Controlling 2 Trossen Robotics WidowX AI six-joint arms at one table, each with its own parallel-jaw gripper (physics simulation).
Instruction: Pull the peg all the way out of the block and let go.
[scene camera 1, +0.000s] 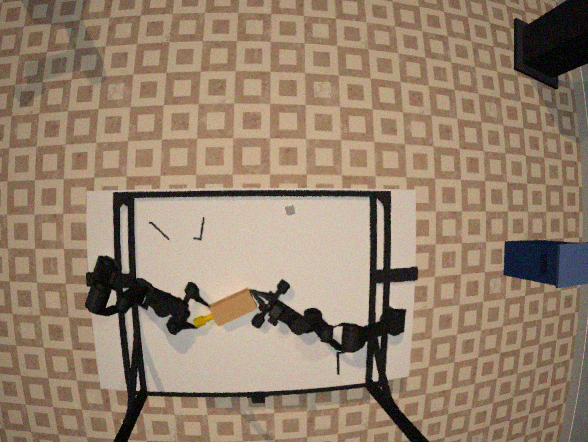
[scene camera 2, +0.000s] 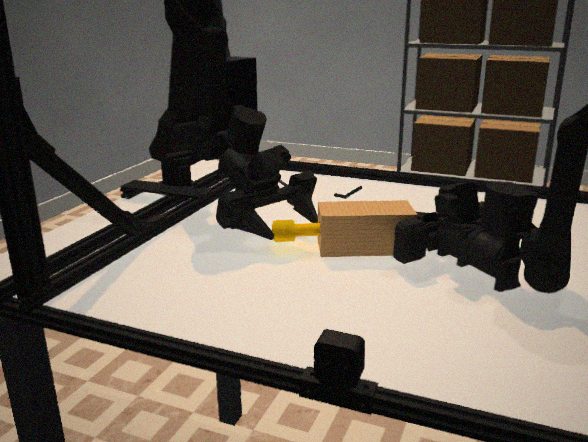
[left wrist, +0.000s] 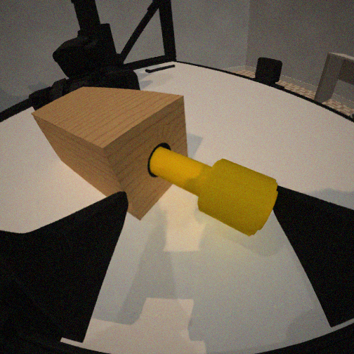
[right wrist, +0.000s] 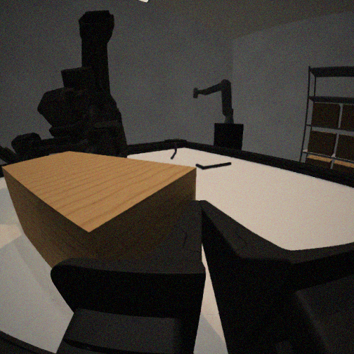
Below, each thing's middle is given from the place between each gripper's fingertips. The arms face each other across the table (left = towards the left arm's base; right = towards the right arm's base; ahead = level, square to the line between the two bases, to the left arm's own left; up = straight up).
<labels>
The yellow peg (scene camera 2: 284, 230) is 3 cm to the right of my left hand. Round my left hand: wooden block (scene camera 2: 347, 228) (6 cm ahead, 10 cm to the right, 1 cm above).
Right now my right hand is 7 cm past the wooden block, 4 cm to the right of it and 1 cm above it. Round my right hand: yellow peg (12 cm to the left, 12 cm behind, 1 cm below).
</labels>
